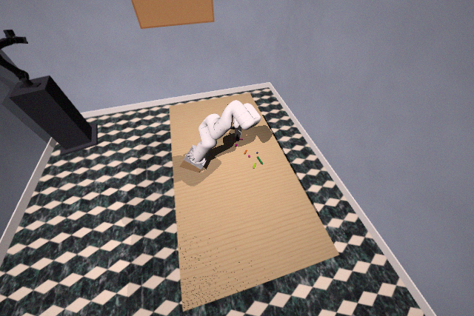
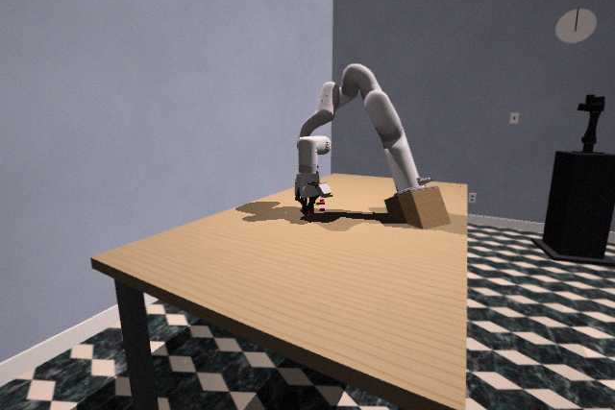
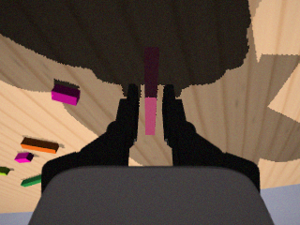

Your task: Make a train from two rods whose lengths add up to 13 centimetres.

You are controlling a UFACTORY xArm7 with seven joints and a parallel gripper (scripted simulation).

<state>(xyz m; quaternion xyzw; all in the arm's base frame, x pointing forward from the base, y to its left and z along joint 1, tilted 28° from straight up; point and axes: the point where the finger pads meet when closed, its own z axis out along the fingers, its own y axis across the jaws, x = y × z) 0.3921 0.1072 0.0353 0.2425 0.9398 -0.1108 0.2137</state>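
Right now my hand is 20 mm above the pink rod. Round my hand: blue rod (210 mm to the right, 70 mm ahead, 20 mm below); green rod (280 mm to the right, 50 mm ahead, 20 mm below); orange rod (160 mm to the right, 20 mm below, 10 mm behind).
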